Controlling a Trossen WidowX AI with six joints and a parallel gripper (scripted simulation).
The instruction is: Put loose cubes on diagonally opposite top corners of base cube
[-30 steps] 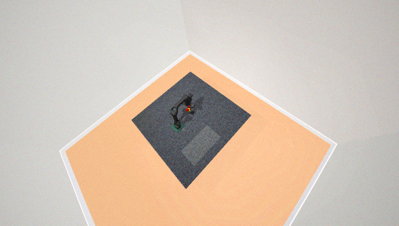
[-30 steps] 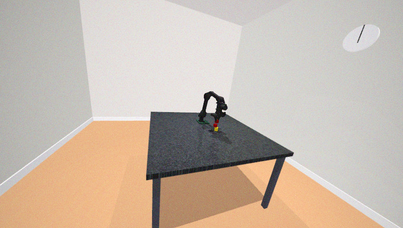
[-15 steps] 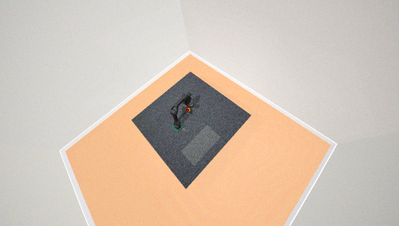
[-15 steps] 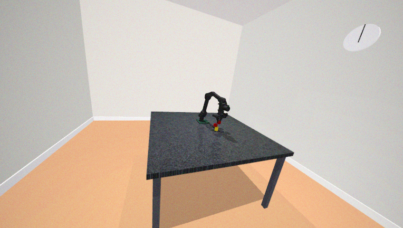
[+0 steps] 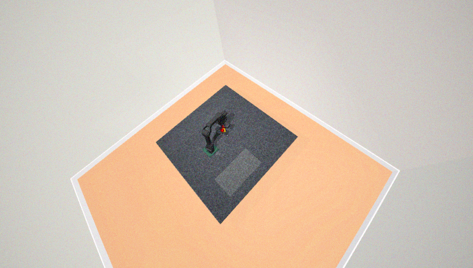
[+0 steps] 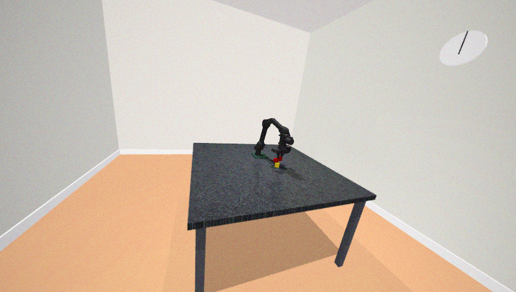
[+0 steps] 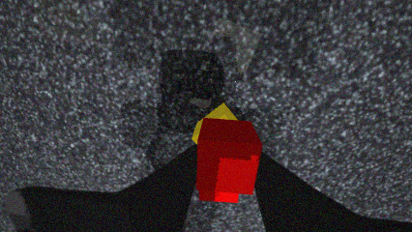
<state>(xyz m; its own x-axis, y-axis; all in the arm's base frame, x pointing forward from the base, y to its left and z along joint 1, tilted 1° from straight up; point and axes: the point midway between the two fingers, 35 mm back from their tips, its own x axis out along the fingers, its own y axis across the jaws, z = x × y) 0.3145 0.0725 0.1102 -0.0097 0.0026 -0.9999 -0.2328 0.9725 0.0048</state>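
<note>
Now: gripper tip 70 mm above the yellow cube and 20 mm past it.
</note>
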